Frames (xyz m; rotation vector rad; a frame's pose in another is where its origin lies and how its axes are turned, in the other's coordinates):
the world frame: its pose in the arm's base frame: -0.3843 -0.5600 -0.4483 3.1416 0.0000 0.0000
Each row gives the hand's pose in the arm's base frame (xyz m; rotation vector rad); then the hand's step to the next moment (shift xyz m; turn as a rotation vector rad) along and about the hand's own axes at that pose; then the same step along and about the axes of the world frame.
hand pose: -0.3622 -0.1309 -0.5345 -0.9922 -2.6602 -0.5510
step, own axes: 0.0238 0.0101 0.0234 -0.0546 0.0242 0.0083
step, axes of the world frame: -0.0131 -0.0308 0.0099 0.0556 0.0109 0.0206
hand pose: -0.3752 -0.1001 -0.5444 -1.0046 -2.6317 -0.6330
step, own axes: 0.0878 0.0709 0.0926 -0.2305 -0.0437 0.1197
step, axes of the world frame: -0.0232 -0.1418 0.0259 0.1290 0.1027 0.2054
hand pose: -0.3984 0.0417 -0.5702 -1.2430 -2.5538 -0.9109
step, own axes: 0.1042 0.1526 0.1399 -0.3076 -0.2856 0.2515
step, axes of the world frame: 0.0651 -0.2224 0.0025 0.0108 0.1901 0.4508
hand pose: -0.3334 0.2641 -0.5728 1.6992 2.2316 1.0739
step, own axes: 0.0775 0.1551 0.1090 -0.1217 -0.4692 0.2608
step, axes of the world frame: 0.1498 -0.1346 -0.0372 -0.1948 0.0411 0.5132
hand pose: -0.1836 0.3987 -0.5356 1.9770 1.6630 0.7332
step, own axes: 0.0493 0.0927 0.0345 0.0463 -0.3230 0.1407
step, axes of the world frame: 0.0981 -0.0327 -0.0391 -0.1425 -0.1001 0.3098
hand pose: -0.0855 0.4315 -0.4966 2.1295 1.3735 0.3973
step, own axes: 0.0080 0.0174 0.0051 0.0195 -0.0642 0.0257
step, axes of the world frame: 0.0189 -0.0003 -0.0060 -0.0251 -0.0298 0.0603
